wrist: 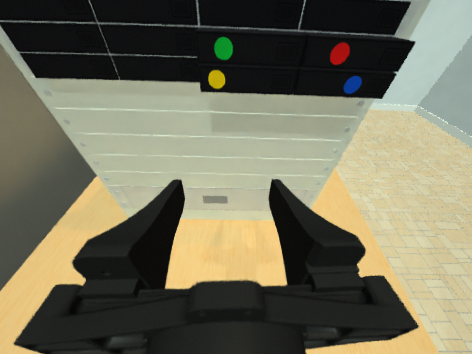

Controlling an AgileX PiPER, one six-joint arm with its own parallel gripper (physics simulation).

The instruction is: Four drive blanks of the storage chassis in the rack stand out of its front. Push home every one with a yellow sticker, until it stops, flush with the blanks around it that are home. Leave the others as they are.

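Observation:
The yellow-stickered blank [250, 81] is the lower left of a block of four black blanks that stand out of the chassis front. The green-stickered blank [257, 49] is right above it, the blue-stickered blank [320, 83] beside it to the right, and the red-stickered blank [370, 54] at the upper right. The blanks to their left [155, 40] sit further back, flush with each other. My gripper [227, 189] is open and empty; in the view its fingertips are well below the stickered blanks, in front of the lower rack panels.
Pale panels [145, 121] fill the rack front below the chassis, with a small grey plate [215, 199] near the bottom. The rack stands on a wooden surface [220, 250]. A dark grey surface [35, 150] is at the left, tiled floor [400, 200] at the right.

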